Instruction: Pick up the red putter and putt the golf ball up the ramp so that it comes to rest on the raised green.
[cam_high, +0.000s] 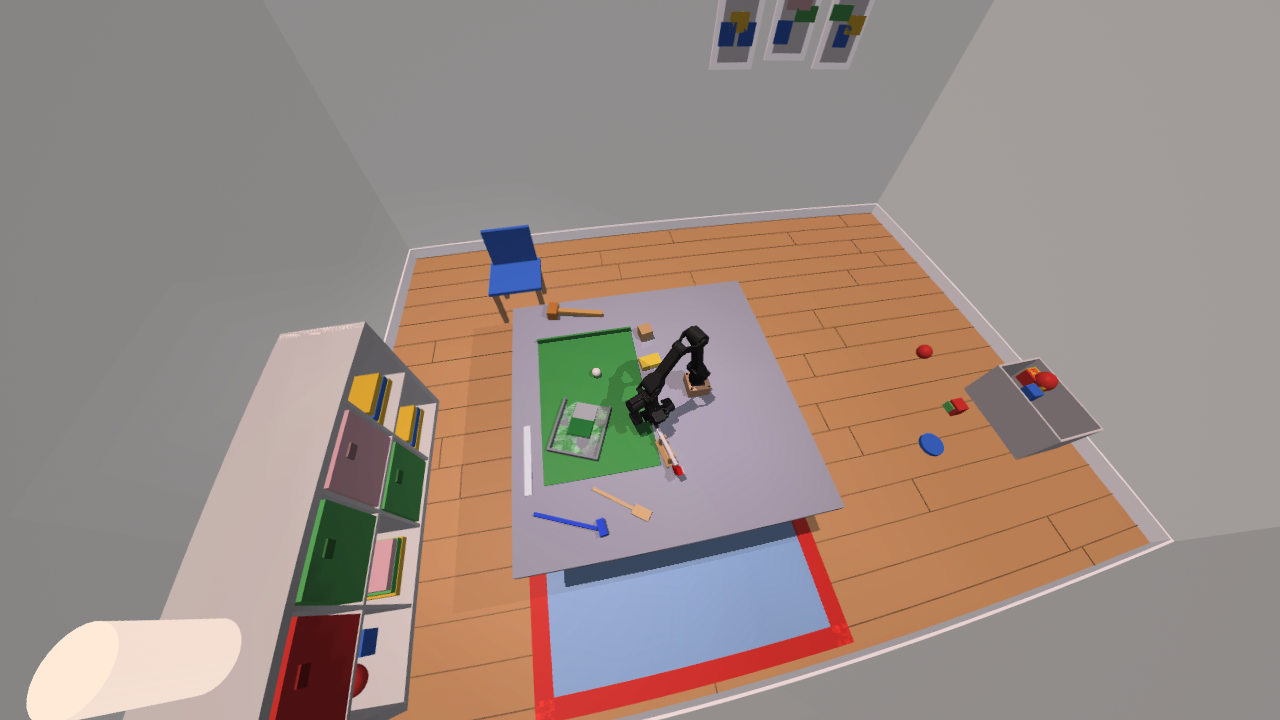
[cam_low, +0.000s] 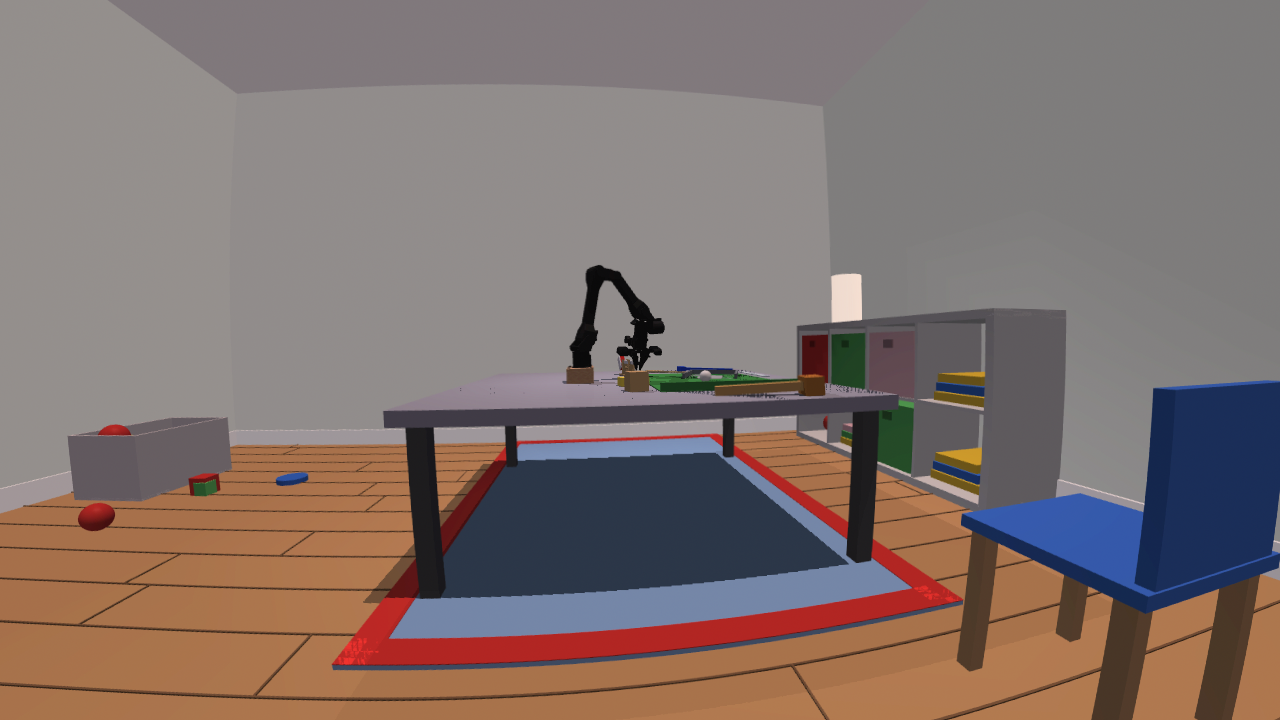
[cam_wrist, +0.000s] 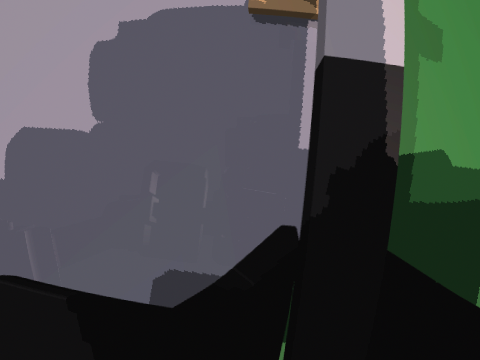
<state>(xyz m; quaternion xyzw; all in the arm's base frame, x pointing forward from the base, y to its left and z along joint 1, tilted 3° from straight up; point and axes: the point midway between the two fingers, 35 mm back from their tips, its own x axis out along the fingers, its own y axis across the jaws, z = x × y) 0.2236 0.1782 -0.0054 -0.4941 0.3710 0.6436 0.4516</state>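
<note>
My gripper tip is 110 mm to the right of the red putter, 40 mm past it and 30 mm below it. The rest, counted from my gripper tip: white golf ball 290 mm to the right, 240 mm ahead, 10 mm below; then yellow block 330 mm to the right, 20 mm below, 20 mm behind; then wooden spatula 320 mm to the left, 140 mm ahead, 30 mm below.
</note>
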